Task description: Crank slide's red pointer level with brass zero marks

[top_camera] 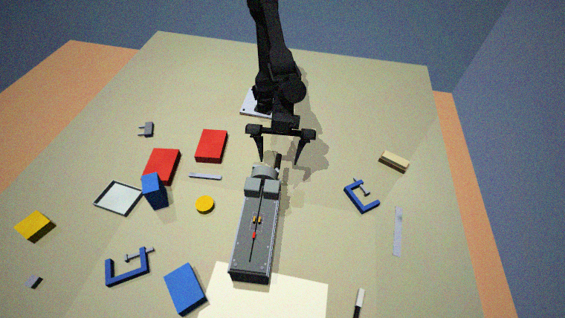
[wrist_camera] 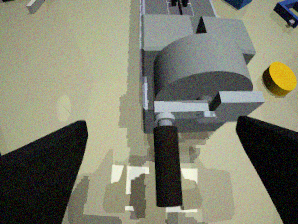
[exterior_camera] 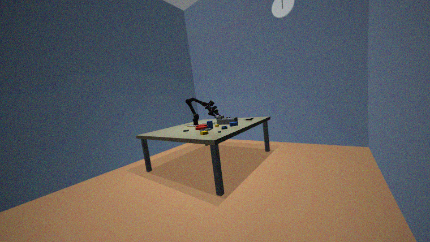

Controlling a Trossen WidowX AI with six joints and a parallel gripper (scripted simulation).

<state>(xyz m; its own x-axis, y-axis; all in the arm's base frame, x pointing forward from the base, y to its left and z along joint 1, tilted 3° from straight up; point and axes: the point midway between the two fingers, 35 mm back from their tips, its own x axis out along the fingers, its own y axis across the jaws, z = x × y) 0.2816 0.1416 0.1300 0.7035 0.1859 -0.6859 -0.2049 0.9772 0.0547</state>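
Right now the dark crank handle is 20 mm behind my gripper tip, 10 mm to the right of it and 20 mm below it. Also, from my gripper tip: tan block 200 mm behind, 330 mm to the left, 90 mm below; then red pointer 210 mm ahead, 10 mm to the left, 30 mm below; then grey strip 30 mm ahead, 360 mm to the left, 110 mm below.
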